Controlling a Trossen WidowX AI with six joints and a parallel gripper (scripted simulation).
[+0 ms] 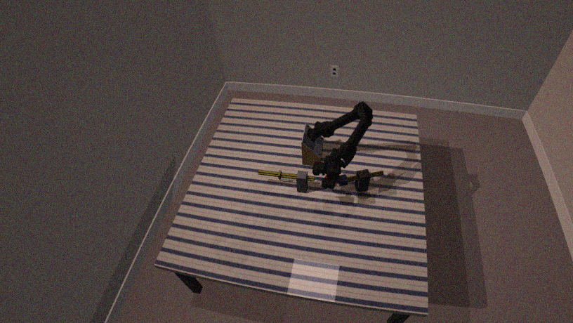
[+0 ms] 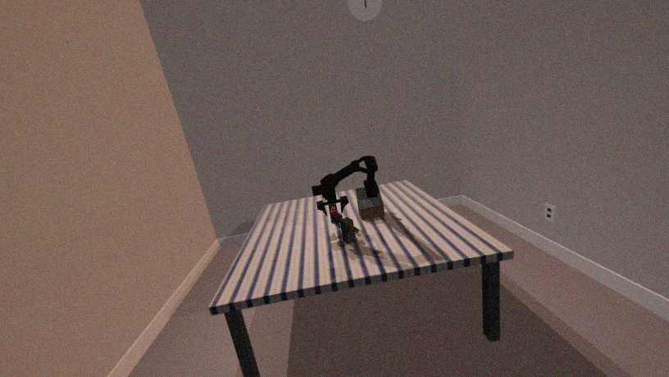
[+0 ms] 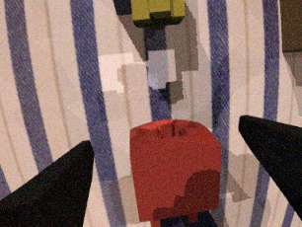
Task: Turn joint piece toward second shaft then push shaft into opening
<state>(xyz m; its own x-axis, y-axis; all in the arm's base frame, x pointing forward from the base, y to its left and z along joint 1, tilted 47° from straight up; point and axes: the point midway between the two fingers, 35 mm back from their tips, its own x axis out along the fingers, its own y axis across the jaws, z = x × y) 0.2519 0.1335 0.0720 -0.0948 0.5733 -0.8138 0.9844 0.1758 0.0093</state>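
The red square joint piece is 2 cm to the left of my gripper tip and 1 cm above it.
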